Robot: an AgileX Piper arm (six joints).
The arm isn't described. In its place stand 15 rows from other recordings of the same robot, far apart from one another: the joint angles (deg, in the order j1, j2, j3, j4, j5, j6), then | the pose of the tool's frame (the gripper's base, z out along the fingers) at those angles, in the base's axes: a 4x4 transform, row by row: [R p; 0 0 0 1], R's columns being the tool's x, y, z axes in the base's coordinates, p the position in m.
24.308 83.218 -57.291 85.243 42.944 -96.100 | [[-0.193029 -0.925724 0.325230 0.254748], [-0.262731 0.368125 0.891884 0.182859], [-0.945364 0.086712 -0.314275 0.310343], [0 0 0 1]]
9.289 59.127 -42.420 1.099 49.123 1.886 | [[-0.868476 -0.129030 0.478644 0.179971], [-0.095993 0.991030 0.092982 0.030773], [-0.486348 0.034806 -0.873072 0.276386], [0 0 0 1]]
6.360 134.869 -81.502 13.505 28.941 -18.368 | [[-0.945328 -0.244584 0.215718 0.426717], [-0.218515 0.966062 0.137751 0.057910], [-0.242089 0.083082 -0.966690 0.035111], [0 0 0 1]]
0.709 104.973 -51.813 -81.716 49.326 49.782 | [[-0.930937 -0.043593 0.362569 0.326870], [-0.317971 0.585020 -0.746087 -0.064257], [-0.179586 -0.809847 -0.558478 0.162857], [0 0 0 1]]
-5.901 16.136 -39.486 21.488 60.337 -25.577 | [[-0.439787 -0.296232 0.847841 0.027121], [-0.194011 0.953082 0.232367 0.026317], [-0.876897 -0.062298 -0.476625 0.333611], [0 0 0 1]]
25.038 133.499 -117.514 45.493 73.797 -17.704 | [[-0.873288 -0.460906 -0.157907 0.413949], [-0.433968 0.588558 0.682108 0.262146], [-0.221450 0.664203 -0.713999 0.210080], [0 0 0 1]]
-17.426 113.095 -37.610 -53.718 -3.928 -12.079 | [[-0.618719 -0.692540 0.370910 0.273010], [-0.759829 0.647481 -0.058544 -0.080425], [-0.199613 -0.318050 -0.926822 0.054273], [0 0 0 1]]
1.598 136.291 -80.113 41.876 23.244 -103.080 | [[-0.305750 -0.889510 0.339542 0.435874], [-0.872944 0.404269 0.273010 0.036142], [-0.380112 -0.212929 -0.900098 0.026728], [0 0 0 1]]
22.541 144.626 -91.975 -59.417 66.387 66.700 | [[-0.947103 0.220323 0.233354 0.425568], [-0.034834 0.652250 -0.757203 0.098914], [-0.319034 -0.725278 -0.610073 0.028961], [0 0 0 1]]
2.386 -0.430 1.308 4.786 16.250 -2.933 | [[-0.210842 -0.058338 0.975778 0.054665], [0.020246 0.997743 0.064026 0.004404], [-0.977311 0.033255 -0.209185 0.180396], [0 0 0 1]]
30.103 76.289 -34.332 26.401 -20.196 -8.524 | [[-0.371115 -0.276009 0.886619 0.240003], [0.108427 0.935393 0.336577 0.122995], [-0.922235 0.221042 -0.317211 0.244440], [0 0 0 1]]
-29.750 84.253 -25.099 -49.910 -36.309 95.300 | [[-0.183740 0.388746 0.902838 0.233914], [0.909190 0.416342 0.005764 -0.086211], [-0.373649 0.821910 -0.429943 0.178332], [0 0 0 1]]
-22.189 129.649 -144.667 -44.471 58.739 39.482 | [[-0.276878 0.864914 0.418643 0.443670], [0.299924 0.491697 -0.817483 -0.239812], [-0.912899 -0.100782 -0.395549 0.386282], [0 0 0 1]]
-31.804 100.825 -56.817 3.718 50.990 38.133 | [[-0.304839 0.952009 0.027406 0.257147], [0.951868 0.303576 0.042294 -0.154068], [0.031945 0.038980 -0.998729 0.161480], [0 0 0 1]]
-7.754 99.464 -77.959 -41.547 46.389 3.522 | [[-0.898494 -0.030627 0.437916 0.368008], [-0.292077 0.786425 -0.544268 -0.094212], [-0.327719 -0.616927 -0.715543 0.279919], [0 0 0 1]]
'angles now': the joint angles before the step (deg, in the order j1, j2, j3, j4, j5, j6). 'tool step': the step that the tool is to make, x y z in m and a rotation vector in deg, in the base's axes. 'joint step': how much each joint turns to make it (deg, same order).
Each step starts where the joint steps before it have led.
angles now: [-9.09 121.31 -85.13 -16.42 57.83 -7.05]
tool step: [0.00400 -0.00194 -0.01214 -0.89 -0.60 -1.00]
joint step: [0.00 1.82 -0.11 -1.39 -1.96 2.30]
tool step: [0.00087 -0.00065 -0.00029 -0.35 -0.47 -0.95]
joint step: [0.00 0.14 -0.15 -0.43 -0.20 1.28]
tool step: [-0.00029 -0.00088 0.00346 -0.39 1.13 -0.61]
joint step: [0.00 0.00 -0.85 -0.26 2.06 0.21]
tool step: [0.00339 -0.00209 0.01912 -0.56 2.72 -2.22]
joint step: [0.00 0.01 -4.69 0.25 7.67 -0.01]
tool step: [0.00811 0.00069 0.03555 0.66 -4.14 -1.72]
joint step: [0.00 -1.98 -5.18 1.87 3.34 0.06]
